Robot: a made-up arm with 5 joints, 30 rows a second.
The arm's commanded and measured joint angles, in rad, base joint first. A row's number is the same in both.
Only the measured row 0 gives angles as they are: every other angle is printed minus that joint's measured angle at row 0.
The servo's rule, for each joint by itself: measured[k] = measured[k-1] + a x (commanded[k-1-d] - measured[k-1]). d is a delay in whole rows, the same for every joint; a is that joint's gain. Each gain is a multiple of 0.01, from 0.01 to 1. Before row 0 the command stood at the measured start. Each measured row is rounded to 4 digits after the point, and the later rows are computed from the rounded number. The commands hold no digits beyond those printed.
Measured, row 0:
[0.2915, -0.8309, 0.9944, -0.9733, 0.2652]
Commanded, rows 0 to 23:
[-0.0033, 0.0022, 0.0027, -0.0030, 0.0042]
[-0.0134, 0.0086, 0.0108, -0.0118, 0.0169]
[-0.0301, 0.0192, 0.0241, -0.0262, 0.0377]
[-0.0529, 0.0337, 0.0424, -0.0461, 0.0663]
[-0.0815, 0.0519, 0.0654, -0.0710, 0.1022]
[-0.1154, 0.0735, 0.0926, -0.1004, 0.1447]
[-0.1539, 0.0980, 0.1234, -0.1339, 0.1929]
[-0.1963, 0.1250, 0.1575, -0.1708, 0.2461]
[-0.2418, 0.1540, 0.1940, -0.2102, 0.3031]
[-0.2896, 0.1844, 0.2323, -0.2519, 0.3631]
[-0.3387, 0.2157, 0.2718, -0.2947, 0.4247]
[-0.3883, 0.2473, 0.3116, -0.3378, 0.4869]
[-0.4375, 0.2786, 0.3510, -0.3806, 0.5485]
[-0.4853, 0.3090, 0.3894, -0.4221, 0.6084]
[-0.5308, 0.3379, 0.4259, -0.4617, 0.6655]
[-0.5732, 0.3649, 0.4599, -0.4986, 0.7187]
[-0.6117, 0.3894, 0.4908, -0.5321, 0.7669]
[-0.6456, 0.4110, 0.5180, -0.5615, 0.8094]
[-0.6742, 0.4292, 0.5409, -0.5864, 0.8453]
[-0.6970, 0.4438, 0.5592, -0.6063, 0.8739]
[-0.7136, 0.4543, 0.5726, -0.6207, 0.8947]
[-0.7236, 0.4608, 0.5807, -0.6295, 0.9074]
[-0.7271, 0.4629, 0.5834, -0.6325, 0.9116]
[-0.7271, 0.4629, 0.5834, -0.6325, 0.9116]
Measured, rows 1 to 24:
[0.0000, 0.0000, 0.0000, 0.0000, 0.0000]
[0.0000, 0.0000, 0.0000, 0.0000, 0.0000]
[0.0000, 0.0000, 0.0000, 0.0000, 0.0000]
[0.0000, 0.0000, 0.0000, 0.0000, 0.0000]
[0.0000, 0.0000, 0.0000, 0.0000, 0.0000]
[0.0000, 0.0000, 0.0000, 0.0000, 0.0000]
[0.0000, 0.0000, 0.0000, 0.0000, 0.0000]
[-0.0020, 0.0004, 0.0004, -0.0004, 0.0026]
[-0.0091, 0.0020, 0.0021, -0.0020, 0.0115]
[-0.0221, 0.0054, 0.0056, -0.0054, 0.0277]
[-0.0412, 0.0111, 0.0115, -0.0111, 0.0516]
[-0.0662, 0.0193, 0.0201, -0.0195, 0.0830]
[-0.0967, 0.0301, 0.0317, -0.0308, 0.1213]
[-0.1322, 0.0437, 0.0464, -0.0452, 0.1657]
[-0.1719, 0.0600, 0.0642, -0.0628, 0.2155]
[-0.2152, 0.0788, 0.0850, -0.0834, 0.2698]
[-0.2613, 0.0999, 0.1086, -0.1070, 0.3276]
[-0.3093, 0.1231, 0.1347, -0.1333, 0.3878]
[-0.3583, 0.1479, 0.1630, -0.1619, 0.4492]
[-0.4074, 0.1740, 0.1931, -0.1925, 0.5108]
[-0.4557, 0.2010, 0.2245, -0.2246, 0.5713]
[-0.5023, 0.2284, 0.2567, -0.2578, 0.6297]
[-0.5463, 0.2557, 0.2892, -0.2915, 0.6849]
[-0.5868, 0.2824, 0.3215, -0.3252, 0.7357]
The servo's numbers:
d 7
a 0.62 0.20 0.16 0.14 0.62

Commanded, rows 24 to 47:
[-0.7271, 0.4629, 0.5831, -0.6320, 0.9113]
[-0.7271, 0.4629, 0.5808, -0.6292, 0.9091]
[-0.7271, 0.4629, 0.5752, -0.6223, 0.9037]
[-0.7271, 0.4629, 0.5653, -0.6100, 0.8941]
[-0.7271, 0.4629, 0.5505, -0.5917, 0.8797]
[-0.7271, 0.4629, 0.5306, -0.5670, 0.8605]
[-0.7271, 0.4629, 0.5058, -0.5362, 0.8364]
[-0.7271, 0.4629, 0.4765, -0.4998, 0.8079]
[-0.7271, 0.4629, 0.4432, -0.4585, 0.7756]
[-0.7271, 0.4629, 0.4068, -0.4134, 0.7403]
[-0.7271, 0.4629, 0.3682, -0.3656, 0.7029]
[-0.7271, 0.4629, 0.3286, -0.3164, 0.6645]
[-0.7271, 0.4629, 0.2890, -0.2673, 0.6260]
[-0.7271, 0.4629, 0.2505, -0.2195, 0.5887]
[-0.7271, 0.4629, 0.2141, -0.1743, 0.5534]
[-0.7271, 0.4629, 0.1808, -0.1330, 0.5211]
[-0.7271, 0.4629, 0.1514, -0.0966, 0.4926]
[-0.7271, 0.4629, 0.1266, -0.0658, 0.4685]
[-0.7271, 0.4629, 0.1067, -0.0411, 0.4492]
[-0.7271, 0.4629, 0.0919, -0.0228, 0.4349]
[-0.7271, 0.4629, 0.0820, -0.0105, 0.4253]
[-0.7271, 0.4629, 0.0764, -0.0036, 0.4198]
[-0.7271, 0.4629, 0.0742, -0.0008, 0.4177]
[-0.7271, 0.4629, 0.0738, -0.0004, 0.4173]
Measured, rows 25 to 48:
[-0.6233, 0.3081, 0.3529, -0.3583, 0.7814]
[-0.6549, 0.3323, 0.3830, -0.3902, 0.8210]
[-0.6810, 0.3546, 0.4112, -0.4205, 0.8538]
[-0.7012, 0.3745, 0.4370, -0.4485, 0.8792]
[-0.7151, 0.3918, 0.4600, -0.4738, 0.8967]
[-0.7225, 0.4060, 0.4797, -0.4960, 0.9059]
[-0.7254, 0.4174, 0.4963, -0.5151, 0.9094]
[-0.7265, 0.4265, 0.5102, -0.5315, 0.9106]
[-0.7269, 0.4338, 0.5215, -0.5452, 0.9097]
[-0.7270, 0.4396, 0.5301, -0.5560, 0.9060]
[-0.7271, 0.4443, 0.5357, -0.5636, 0.8986]
[-0.7271, 0.4480, 0.5381, -0.5675, 0.8869]
[-0.7271, 0.4510, 0.5369, -0.5674, 0.8705]
[-0.7271, 0.4534, 0.5319, -0.5630, 0.8494]
[-0.7271, 0.4553, 0.5230, -0.5542, 0.8237]
[-0.7271, 0.4568, 0.5102, -0.5408, 0.7939]
[-0.7271, 0.4580, 0.4937, -0.5230, 0.7607]
[-0.7271, 0.4590, 0.4736, -0.5010, 0.7249]
[-0.7271, 0.4598, 0.4504, -0.4752, 0.6875]
[-0.7271, 0.4604, 0.4246, -0.4461, 0.6494]
[-0.7271, 0.4609, 0.3967, -0.4144, 0.6118]
[-0.7271, 0.4613, 0.3675, -0.3808, 0.5756]
[-0.7271, 0.4616, 0.3376, -0.3461, 0.5418]
[-0.7271, 0.4619, 0.3078, -0.3112, 0.5113]

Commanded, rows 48 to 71:
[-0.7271, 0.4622, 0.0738, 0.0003, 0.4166]
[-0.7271, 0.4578, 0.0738, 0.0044, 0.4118]
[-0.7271, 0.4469, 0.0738, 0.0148, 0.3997]
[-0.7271, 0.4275, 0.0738, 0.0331, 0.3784]
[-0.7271, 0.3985, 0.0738, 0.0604, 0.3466]
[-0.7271, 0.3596, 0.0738, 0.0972, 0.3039]
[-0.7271, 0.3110, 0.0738, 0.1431, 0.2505]
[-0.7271, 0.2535, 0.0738, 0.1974, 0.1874]
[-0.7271, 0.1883, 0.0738, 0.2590, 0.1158]
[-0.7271, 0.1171, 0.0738, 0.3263, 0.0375]
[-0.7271, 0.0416, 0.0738, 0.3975, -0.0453]
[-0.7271, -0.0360, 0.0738, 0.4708, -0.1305]
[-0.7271, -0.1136, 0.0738, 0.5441, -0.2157]
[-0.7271, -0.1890, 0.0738, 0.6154, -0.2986]
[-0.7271, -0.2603, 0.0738, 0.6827, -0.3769]
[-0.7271, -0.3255, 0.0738, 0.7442, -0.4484]
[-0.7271, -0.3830, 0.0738, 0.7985, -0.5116]
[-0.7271, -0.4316, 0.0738, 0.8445, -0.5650]
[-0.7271, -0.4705, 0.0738, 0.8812, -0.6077]
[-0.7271, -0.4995, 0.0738, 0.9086, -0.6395]
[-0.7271, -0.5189, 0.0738, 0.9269, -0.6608]
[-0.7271, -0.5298, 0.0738, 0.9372, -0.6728]
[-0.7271, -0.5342, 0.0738, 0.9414, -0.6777]
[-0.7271, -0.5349, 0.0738, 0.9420, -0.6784]
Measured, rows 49 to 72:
[-0.7271, 0.4621, 0.2788, -0.2768, 0.4848]
[-0.7271, 0.4623, 0.2513, -0.2438, 0.4627]
[-0.7271, 0.4624, 0.2258, -0.2129, 0.4455]
[-0.7271, 0.4625, 0.2028, -0.1846, 0.4330]
[-0.7271, 0.4626, 0.1826, -0.1593, 0.4248]
[-0.7271, 0.4627, 0.1653, -0.1371, 0.4204]
[-0.7271, 0.4627, 0.1507, -0.1180, 0.4185]
[-0.7271, 0.4626, 0.1384, -0.1014, 0.4173]
[-0.7271, 0.4616, 0.1281, -0.0866, 0.4139]
[-0.7271, 0.4587, 0.1194, -0.0724, 0.4051]
[-0.7271, 0.4525, 0.1121, -0.0576, 0.3885]
[-0.7271, 0.4417, 0.1060, -0.0411, 0.3625]
[-0.7271, 0.4253, 0.1008, -0.0217, 0.3262]
[-0.7271, 0.4024, 0.0965, 0.0014, 0.2793]
[-0.7271, 0.3726, 0.0929, 0.0288, 0.2223]
[-0.7271, 0.3357, 0.0898, 0.0610, 0.1563]
[-0.7271, 0.2920, 0.0872, 0.0981, 0.0826]
[-0.7271, 0.2419, 0.0851, 0.1400, 0.0033]
[-0.7271, 0.1863, 0.0833, 0.1863, -0.0797]
[-0.7271, 0.1263, 0.0818, 0.2364, -0.1640]
[-0.7271, 0.0632, 0.0805, 0.2895, -0.2475]
[-0.7271, -0.0015, 0.0794, 0.3445, -0.3277]
[-0.7271, -0.0663, 0.0785, 0.4005, -0.4025]
[-0.7271, -0.1296, 0.0777, 0.4562, -0.4701]

